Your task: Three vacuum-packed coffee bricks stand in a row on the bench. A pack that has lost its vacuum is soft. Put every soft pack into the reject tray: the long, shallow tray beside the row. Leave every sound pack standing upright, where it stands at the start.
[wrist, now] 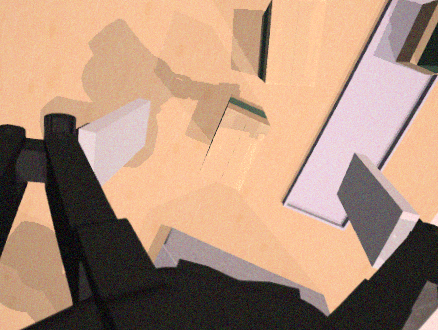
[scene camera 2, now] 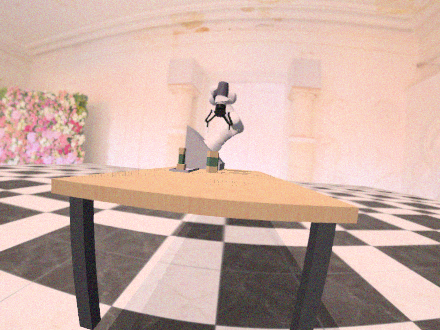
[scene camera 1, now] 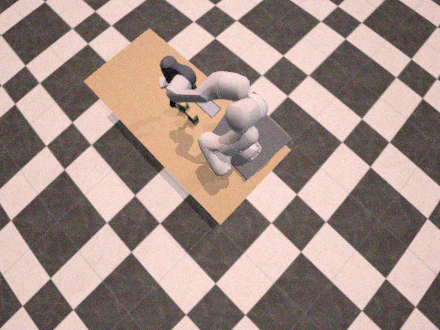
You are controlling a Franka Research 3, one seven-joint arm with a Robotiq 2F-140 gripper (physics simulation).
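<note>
A tan pack with a green band (scene camera 2: 181,159) (wrist: 430,47) stands upright in the shallow lavender tray (scene camera 1: 210,108) (wrist: 345,145). Two more such packs stand upright on the bench beside the tray: the one farther from the robot base (scene camera 1: 183,107) (scene camera 2: 212,162) (wrist: 266,47) shows at the top of the wrist view, and the nearer one (scene camera 1: 195,120) (wrist: 237,145) shows between the spread fingers from above. My gripper (scene camera 2: 218,125) (wrist: 246,148) is open and empty, well above the packs. Softness cannot be told from these views. In the first scene view the arm hides the tray's far part.
The wooden bench (scene camera 1: 130,75) (scene camera 2: 200,192) carries the robot. A grey slab (scene camera 1: 272,137) lies around the arm's base, and a grey panel (scene camera 2: 194,147) shows behind the packs in the second scene view. A grey edged part (wrist: 225,257) shows low in the wrist view.
</note>
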